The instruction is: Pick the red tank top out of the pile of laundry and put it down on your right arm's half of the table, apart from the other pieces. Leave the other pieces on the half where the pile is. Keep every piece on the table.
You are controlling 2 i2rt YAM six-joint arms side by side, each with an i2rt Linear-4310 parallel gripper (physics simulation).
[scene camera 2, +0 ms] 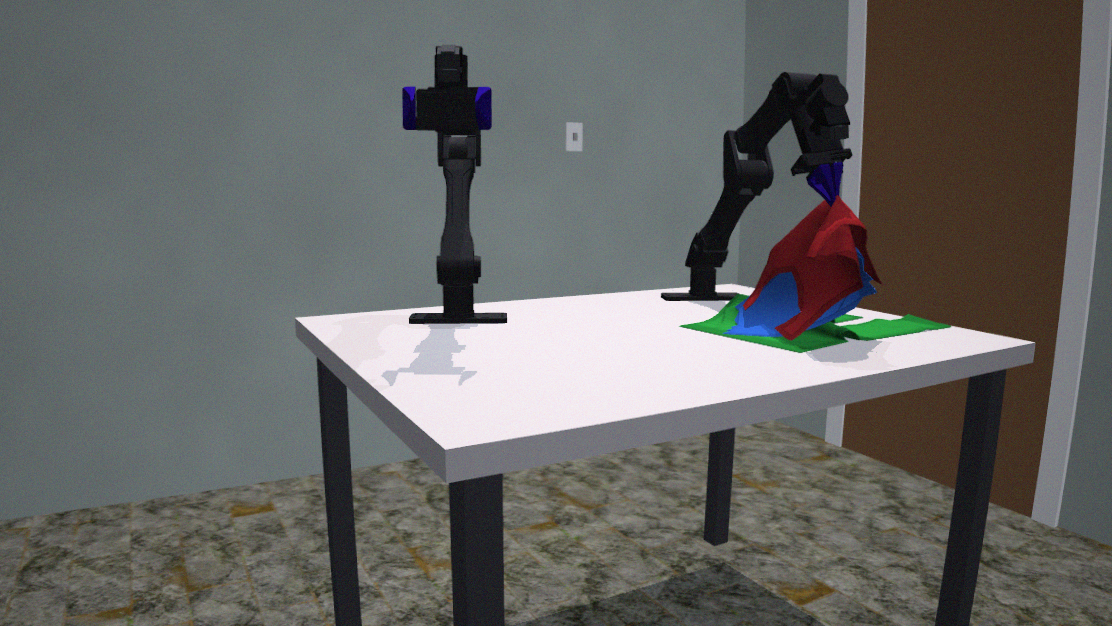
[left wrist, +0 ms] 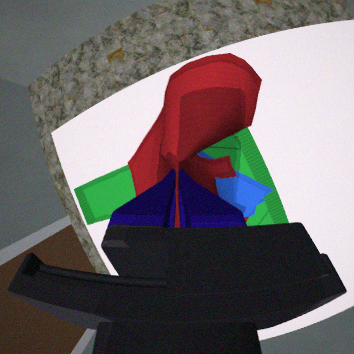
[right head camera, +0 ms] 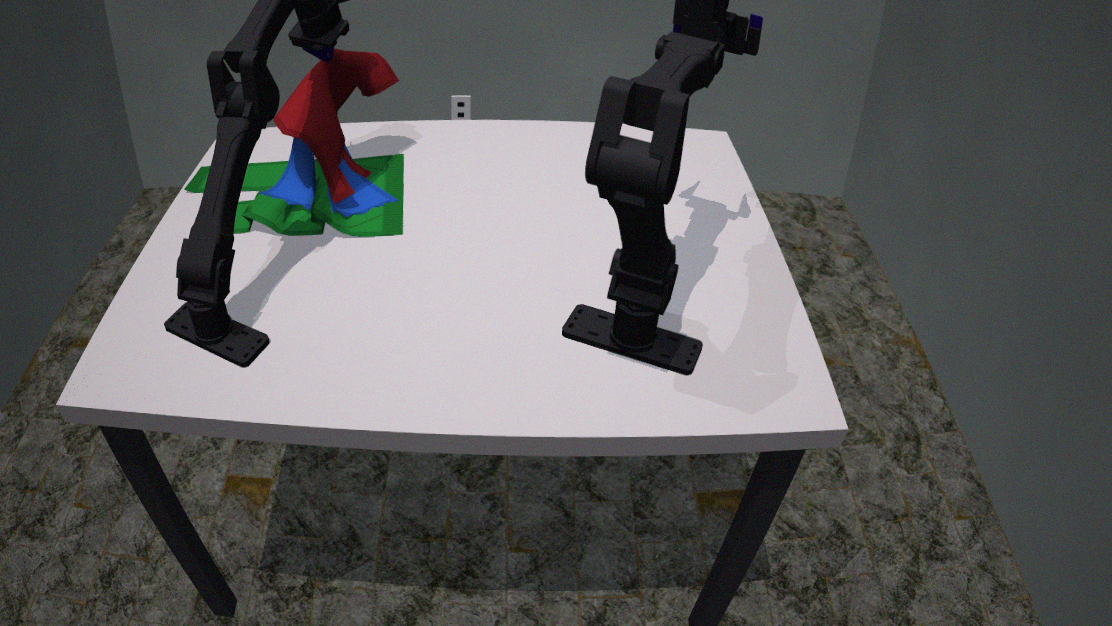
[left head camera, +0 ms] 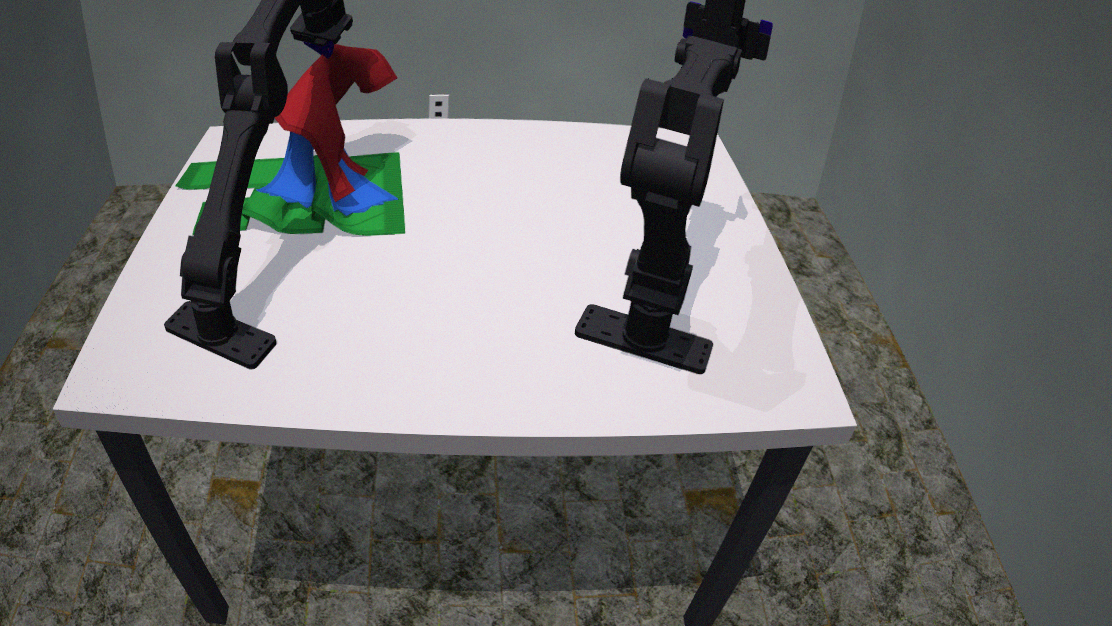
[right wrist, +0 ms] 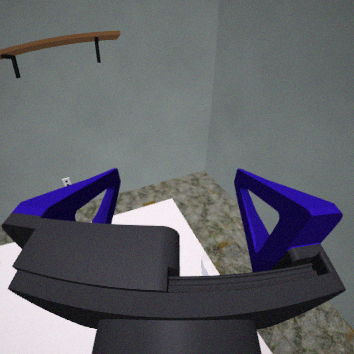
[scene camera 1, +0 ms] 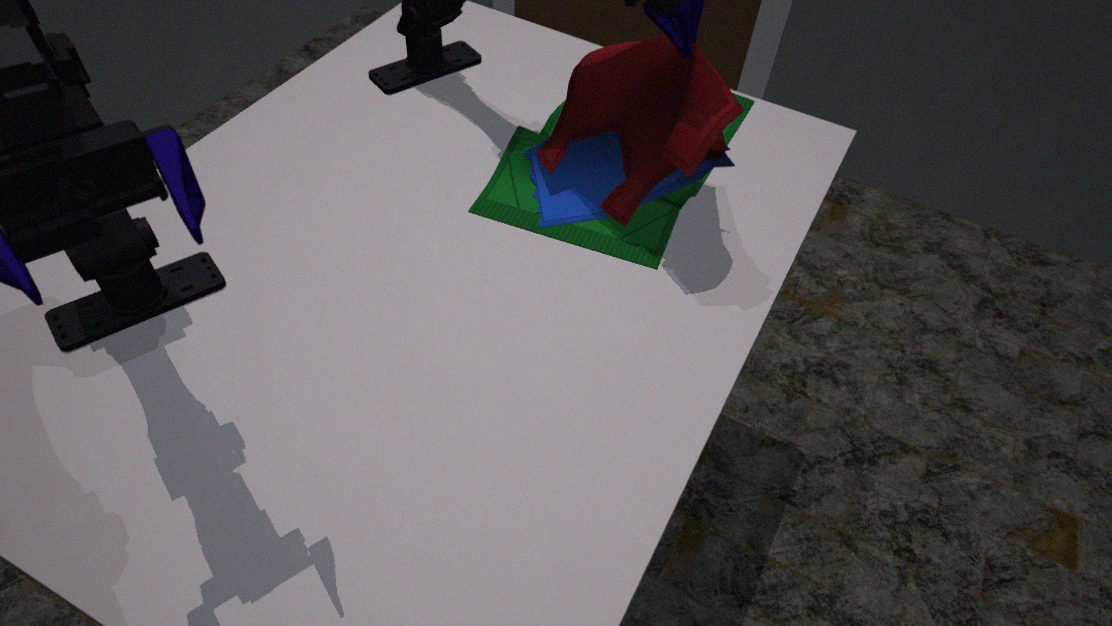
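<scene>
The red tank top (left head camera: 315, 97) (right head camera: 315, 99) (scene camera 1: 630, 89) (scene camera 2: 809, 248) (left wrist: 215, 85) hangs from my left gripper (scene camera 2: 832, 202) (left wrist: 176, 175), which is shut on it above the pile. Its lower ends reach down over the blue piece. A blue garment (left head camera: 294, 177) (right head camera: 295, 178) (scene camera 1: 583, 167) (scene camera 2: 771, 307) (left wrist: 242, 190) is partly raised under the red one; whether it clings to it I cannot tell. A green garment (left head camera: 385, 206) (right head camera: 386, 208) (scene camera 1: 505, 186) (scene camera 2: 894, 327) (left wrist: 107, 195) lies on the table beneath. My right gripper (scene camera 2: 447, 107) (right wrist: 176, 174) is open and empty, raised above the other half.
The white table (left head camera: 482, 311) (right head camera: 482, 311) (scene camera 1: 435, 388) (scene camera 2: 544, 373) bears both arm bases, the left one (left head camera: 220, 335) nearer the pile and the right one (left head camera: 644, 339) on the other half. The green piece's sleeve-like strip (left head camera: 233, 172) reaches toward the table's left edge in the left head camera.
</scene>
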